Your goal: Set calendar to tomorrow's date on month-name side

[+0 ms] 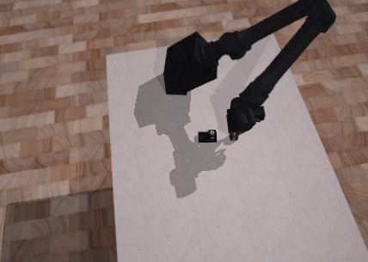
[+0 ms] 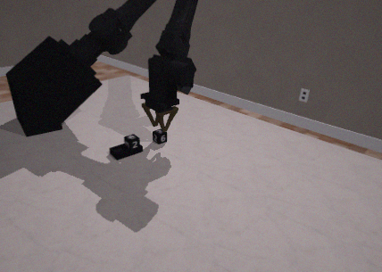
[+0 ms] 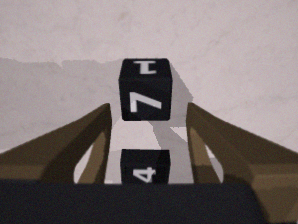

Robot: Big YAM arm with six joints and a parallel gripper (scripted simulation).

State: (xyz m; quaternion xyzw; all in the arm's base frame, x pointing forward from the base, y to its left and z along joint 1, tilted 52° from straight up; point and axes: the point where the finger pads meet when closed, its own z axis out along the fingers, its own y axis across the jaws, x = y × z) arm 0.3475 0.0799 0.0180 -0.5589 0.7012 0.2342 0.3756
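Right now my hand is 3 cm above the black digit cube. The rest, counted from my hand: black tray (2 cm behind, 11 cm to the right, 4 cm below).
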